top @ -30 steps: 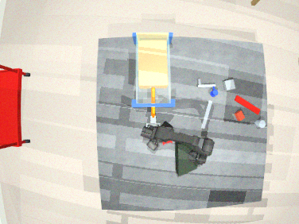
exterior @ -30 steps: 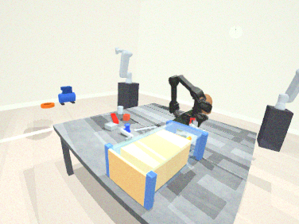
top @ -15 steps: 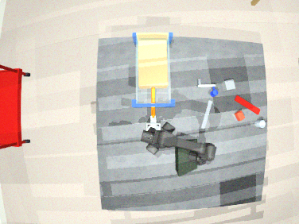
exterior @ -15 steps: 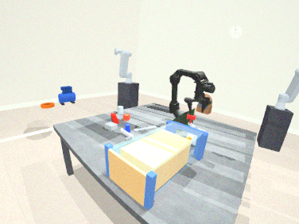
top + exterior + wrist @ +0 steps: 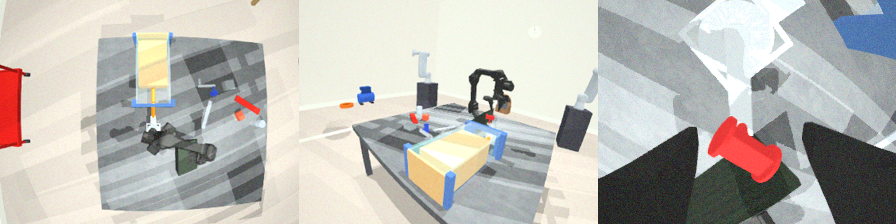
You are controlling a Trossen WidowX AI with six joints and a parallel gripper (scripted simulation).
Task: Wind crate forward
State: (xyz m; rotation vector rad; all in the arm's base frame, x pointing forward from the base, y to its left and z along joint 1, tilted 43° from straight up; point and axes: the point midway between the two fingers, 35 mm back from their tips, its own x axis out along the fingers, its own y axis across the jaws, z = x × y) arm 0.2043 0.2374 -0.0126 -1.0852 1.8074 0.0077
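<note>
My gripper tip is now 10 mm past the winch handle with red grip, 10 mm to the left of it and 110 mm above it. Round my gripper tip: blue frame 190 mm ahead, 10 mm to the left, 110 mm below; then white bar 70 mm ahead, 360 mm to the right, 210 mm below; then white winch 20 mm ahead, 30 mm to the left, 180 mm below.
</note>
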